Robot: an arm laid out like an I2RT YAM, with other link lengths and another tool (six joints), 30 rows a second.
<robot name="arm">
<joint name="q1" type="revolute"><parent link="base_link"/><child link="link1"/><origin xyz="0.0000 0.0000 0.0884"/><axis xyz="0 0 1"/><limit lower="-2.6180" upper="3.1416"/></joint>
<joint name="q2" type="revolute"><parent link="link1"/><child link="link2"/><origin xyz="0.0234 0.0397 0.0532"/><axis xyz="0 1 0"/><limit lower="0.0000" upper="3.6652"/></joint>
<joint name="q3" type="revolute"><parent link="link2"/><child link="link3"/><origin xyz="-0.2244 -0.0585 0.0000"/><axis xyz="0 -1 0"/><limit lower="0.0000" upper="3.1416"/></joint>
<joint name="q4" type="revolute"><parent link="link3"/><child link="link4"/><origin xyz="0.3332 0.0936 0.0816"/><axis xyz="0 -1 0"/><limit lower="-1.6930" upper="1.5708"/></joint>
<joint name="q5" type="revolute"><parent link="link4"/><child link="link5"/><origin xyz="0.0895 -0.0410 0.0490"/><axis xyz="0 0 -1"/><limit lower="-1.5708" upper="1.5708"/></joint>
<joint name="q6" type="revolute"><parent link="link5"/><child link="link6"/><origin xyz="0.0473 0.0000 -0.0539"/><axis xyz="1 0 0"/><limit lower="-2.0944" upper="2.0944"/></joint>
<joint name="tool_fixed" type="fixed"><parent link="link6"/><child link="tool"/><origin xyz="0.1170 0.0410 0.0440" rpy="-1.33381 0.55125 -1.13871"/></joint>
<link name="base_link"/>
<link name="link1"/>
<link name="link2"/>
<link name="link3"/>
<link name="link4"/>
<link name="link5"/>
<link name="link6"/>
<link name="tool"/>
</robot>
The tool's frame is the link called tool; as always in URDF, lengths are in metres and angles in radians.
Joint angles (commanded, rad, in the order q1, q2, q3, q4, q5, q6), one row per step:
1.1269 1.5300 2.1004 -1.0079 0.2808 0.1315
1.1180 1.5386 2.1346 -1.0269 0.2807 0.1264
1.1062 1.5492 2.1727 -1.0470 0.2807 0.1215
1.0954 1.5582 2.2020 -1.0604 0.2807 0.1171
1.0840 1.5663 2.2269 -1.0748 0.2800 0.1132
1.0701 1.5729 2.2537 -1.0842 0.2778 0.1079
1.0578 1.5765 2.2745 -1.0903 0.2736 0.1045
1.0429 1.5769 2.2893 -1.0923 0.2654 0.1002
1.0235 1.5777 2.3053 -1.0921 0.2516 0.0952
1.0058 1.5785 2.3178 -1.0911 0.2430 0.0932
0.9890 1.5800 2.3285 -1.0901 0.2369 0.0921
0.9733 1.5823 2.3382 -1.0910 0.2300 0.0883
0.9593 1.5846 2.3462 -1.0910 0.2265 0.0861
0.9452 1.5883 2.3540 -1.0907 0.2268 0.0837
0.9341 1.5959 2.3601 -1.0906 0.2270 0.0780
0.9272 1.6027 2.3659 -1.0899 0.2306 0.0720
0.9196 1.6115 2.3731 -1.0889 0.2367 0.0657
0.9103 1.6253 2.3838 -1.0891 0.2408 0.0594
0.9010 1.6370 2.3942 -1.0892 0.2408 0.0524
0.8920 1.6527 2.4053 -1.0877 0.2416 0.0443
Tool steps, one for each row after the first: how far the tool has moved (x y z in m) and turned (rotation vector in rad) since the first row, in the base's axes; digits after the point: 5 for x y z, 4 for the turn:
0.00210 -0.00531 0.00751 0.0028 -0.0062 -0.0067
0.00538 -0.01136 0.01548 0.0063 -0.0127 -0.0166
0.00875 -0.01603 0.02156 0.0096 -0.0188 -0.0257
0.01239 -0.02048 0.02565 0.0093 -0.0222 -0.0349
0.01639 -0.02602 0.03242 0.0157 -0.0299 -0.0448
0.01941 -0.03105 0.03862 0.0240 -0.0359 -0.0520
0.02287 -0.03623 0.04448 0.0334 -0.0420 -0.0579
0.02727 -0.04195 0.05118 0.0459 -0.0485 -0.0628
0.03206 -0.04723 0.05660 0.0568 -0.0538 -0.0719
0.03713 -0.05202 0.06092 0.0656 -0.0583 -0.0827
0.04170 -0.05606 0.06382 0.0696 -0.0625 -0.0907
0.04631 -0.05975 0.06626 0.0732 -0.0664 -0.1006
0.05182 -0.06331 0.06804 0.0748 -0.0709 -0.1142
0.05728 -0.06429 0.06715 0.0693 -0.0743 -0.1234
0.06136 -0.06482 0.06661 0.0640 -0.0793 -0.1315
0.06642 -0.06533 0.06584 0.0575 -0.0850 -0.1425
0.07277 -0.06502 0.06402 0.0491 -0.0886 -0.1532
0.07803 -0.06505 0.06298 0.0427 -0.0924 -0.1599
0.08435 -0.06375 0.06074 0.0339 -0.0962 -0.1667

